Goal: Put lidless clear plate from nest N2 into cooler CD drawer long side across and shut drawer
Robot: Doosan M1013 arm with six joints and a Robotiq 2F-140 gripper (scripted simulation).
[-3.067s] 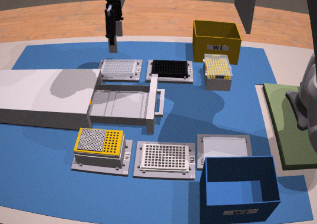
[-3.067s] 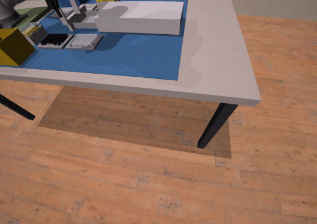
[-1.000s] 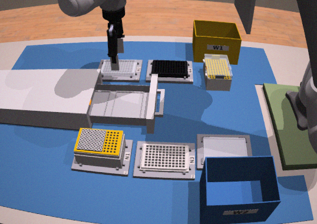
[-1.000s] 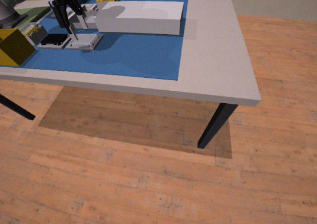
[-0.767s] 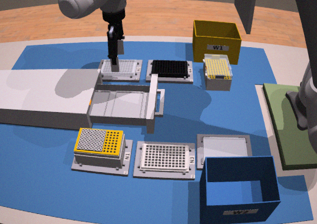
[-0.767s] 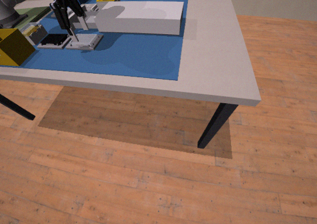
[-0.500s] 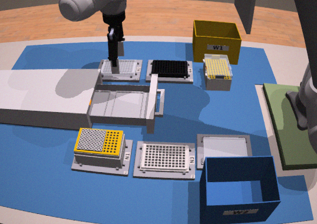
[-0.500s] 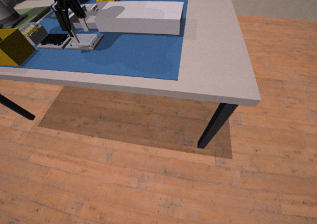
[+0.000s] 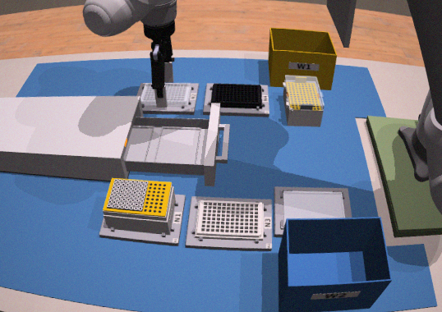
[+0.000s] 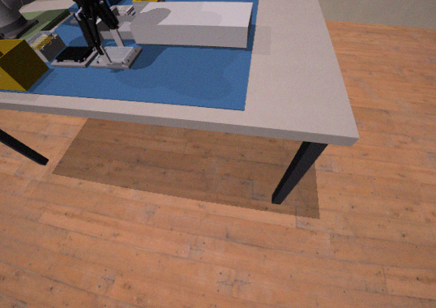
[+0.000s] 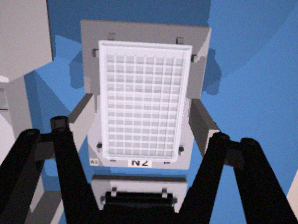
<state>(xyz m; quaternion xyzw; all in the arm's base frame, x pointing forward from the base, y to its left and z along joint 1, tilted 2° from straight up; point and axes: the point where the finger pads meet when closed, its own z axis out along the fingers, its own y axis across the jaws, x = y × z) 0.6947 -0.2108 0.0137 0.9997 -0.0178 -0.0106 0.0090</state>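
My hand is 2 cm above the clear plate. From my hand the other things lie so: N2 label (7 cm behind, 3 cm below); then work nest N2 (4 cm below); then black plate (18 cm behind, 2 cm below).
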